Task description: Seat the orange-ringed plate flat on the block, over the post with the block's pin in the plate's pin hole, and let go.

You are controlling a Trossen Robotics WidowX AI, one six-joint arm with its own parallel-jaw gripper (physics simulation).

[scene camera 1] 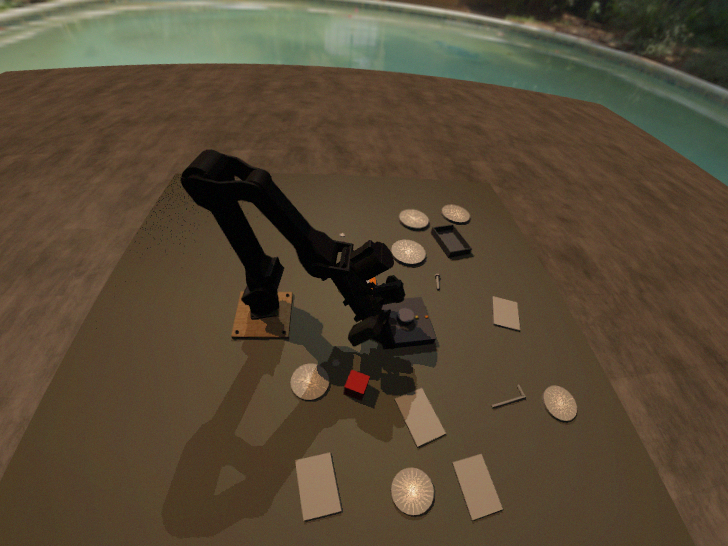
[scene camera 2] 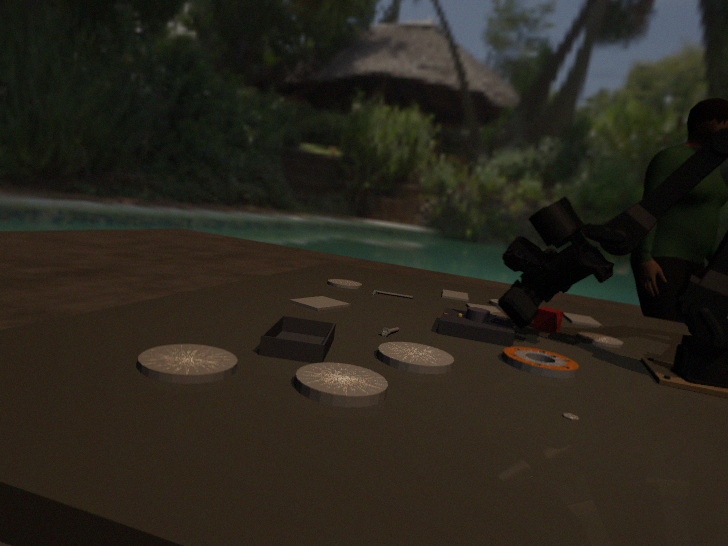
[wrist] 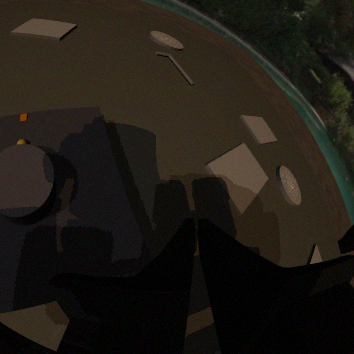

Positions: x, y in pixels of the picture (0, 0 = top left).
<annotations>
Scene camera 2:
my gripper: 506, 304
orange-ringed plate: 535, 361, on the table
dark open tray: 291, 338, on the table
</annotations>
